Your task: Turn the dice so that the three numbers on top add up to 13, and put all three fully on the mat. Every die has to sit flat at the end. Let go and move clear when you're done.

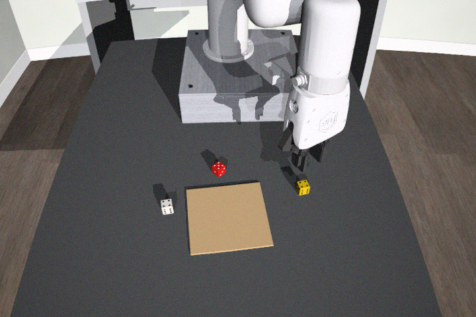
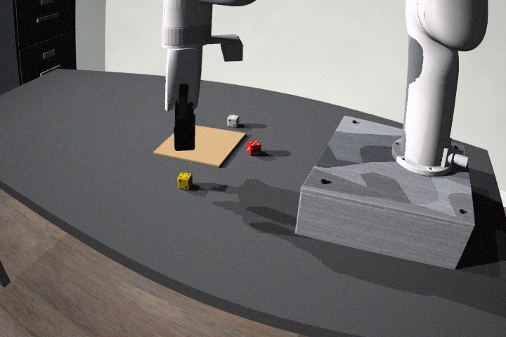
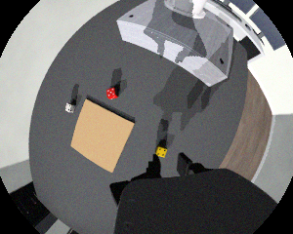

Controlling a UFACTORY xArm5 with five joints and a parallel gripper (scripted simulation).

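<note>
The yellow die is 9 cm below my hand. The rest, counted from my hand: red die: 2 cm behind, 16 cm to the right, 9 cm below; then tan mat: 9 cm ahead, 13 cm to the right, 10 cm below; then white die: 9 cm ahead, 24 cm to the right, 9 cm below.
</note>
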